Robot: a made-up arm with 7 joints.
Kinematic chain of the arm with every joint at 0, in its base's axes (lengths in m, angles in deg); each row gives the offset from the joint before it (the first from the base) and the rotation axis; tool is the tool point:
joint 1: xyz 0 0 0 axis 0 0.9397 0.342
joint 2: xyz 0 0 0 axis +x
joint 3: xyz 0 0 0 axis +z
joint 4: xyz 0.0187 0 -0.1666 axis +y
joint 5: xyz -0.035 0 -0.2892 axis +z
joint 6: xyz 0 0 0 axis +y
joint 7: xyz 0 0 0 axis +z
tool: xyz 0 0 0
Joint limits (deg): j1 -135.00..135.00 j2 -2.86..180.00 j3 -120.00..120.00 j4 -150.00..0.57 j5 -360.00..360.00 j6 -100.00..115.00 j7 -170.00..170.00
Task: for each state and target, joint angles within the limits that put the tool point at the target. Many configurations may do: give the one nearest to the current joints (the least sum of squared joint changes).
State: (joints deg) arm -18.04 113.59 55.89 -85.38 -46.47 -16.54 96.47
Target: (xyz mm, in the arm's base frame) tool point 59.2 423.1 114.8
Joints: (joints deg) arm -8.48 78.04 74.61 -45.42 -46.47 -16.54 96.47
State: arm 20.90 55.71 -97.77 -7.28 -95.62 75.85 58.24
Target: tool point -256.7 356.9 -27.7
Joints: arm 42.60 94.76 -115.36 -47.20 -95.62 75.85 58.24
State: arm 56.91 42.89 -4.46 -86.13 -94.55 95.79 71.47
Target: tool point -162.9 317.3 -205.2
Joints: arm 79.27 54.33 14.02 -68.07 -94.55 95.79 71.47
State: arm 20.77 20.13 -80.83 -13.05 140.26 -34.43 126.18
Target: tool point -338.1 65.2 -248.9
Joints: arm 47.53 52.52 -99.03 -59.55 140.26 -34.43 126.18
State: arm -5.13 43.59 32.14 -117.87 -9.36 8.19 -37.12
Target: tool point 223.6 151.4 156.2
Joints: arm -17.21 53.70 36.13 -112.52 -9.36 8.19 -37.12
